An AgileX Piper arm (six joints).
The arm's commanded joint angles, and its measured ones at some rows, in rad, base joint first. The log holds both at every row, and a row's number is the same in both.
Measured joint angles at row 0: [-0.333 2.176 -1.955 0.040 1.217 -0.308]
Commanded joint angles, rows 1 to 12: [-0.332 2.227 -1.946 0.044 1.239 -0.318]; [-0.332 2.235 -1.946 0.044 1.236 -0.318]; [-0.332 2.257 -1.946 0.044 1.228 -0.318]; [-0.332 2.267 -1.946 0.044 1.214 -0.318]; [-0.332 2.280 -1.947 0.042 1.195 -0.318]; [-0.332 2.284 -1.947 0.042 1.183 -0.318]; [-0.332 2.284 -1.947 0.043 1.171 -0.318]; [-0.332 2.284 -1.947 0.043 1.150 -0.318]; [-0.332 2.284 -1.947 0.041 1.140 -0.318]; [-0.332 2.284 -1.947 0.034 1.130 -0.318]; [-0.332 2.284 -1.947 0.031 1.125 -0.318]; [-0.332 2.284 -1.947 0.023 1.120 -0.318]
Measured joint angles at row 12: [-0.333 2.280 -1.952 0.032 1.136 -0.308]
